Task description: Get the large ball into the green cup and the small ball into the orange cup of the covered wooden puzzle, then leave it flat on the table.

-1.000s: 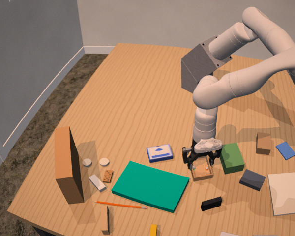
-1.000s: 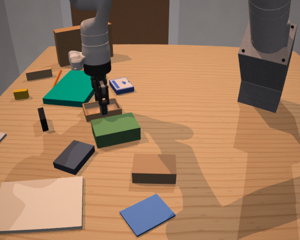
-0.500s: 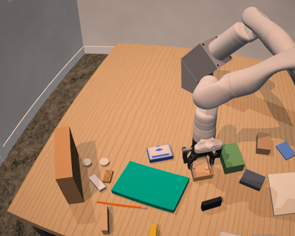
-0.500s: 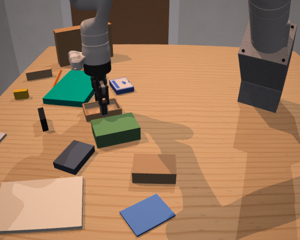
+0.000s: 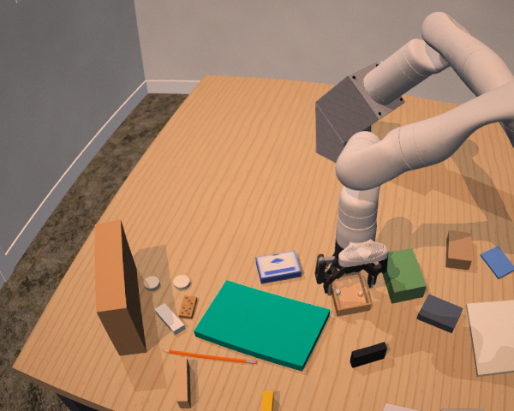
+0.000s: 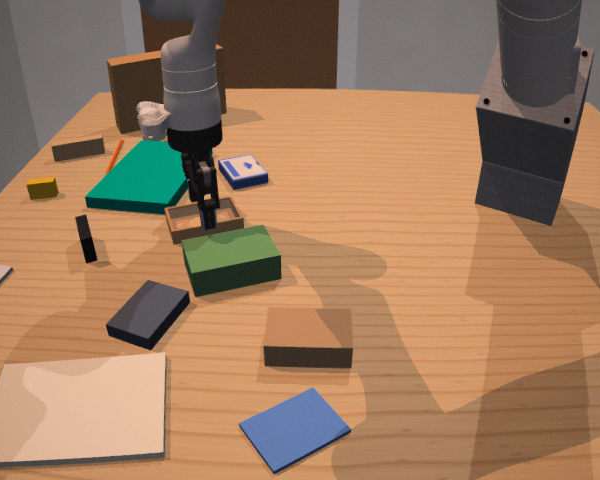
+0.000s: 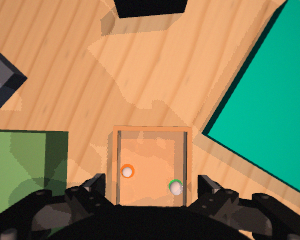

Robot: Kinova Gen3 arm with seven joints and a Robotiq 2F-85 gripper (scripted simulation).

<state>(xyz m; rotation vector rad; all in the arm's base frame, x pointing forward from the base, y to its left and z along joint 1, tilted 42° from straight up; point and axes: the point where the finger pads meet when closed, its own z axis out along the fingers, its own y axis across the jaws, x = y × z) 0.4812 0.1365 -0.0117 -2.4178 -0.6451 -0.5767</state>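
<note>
The wooden puzzle is 20 mm below my hand. From my hand the other things lie so: green block 100 mm to the left, 80 mm behind, 10 mm below; then teal slab 150 mm ahead, 120 mm to the right, 20 mm below; then black block 140 mm ahead, 100 mm to the left, 10 mm below.
</note>
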